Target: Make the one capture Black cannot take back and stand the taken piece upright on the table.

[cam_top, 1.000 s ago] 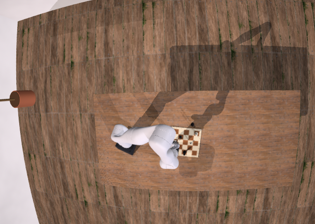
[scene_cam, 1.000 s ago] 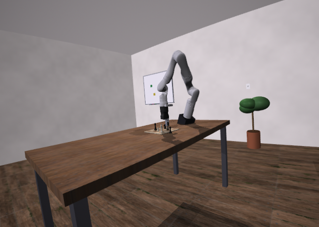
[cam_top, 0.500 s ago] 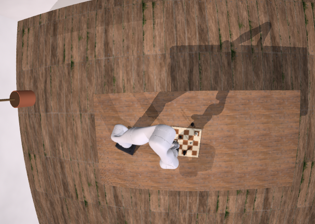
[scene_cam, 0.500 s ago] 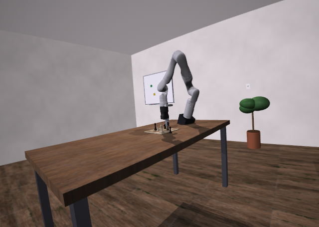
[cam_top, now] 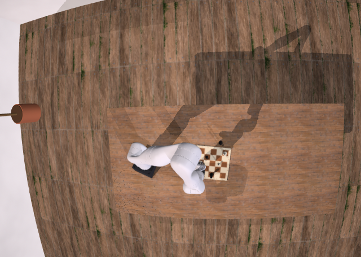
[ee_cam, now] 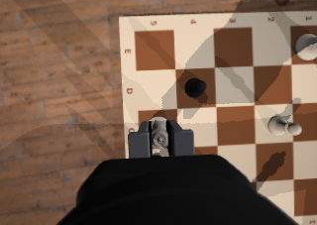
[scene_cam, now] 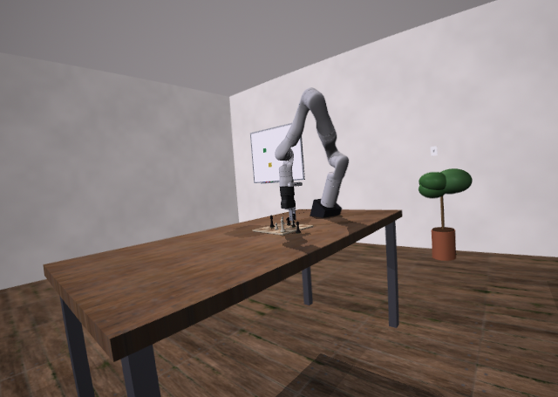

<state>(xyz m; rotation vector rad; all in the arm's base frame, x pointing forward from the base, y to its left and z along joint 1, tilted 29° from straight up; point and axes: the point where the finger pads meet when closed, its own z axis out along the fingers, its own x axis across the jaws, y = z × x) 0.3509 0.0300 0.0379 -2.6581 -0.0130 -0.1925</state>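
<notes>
Right now the black pawn is 4 cm to the left of my hand, 3 cm below it and 3 cm ahead of it. Round my hand: chessboard: 8 cm ahead, 5 cm below; white pawn: 12 cm ahead, 3 cm below; tall black piece: 8 cm ahead, 7 cm to the right, 1 cm below.
</notes>
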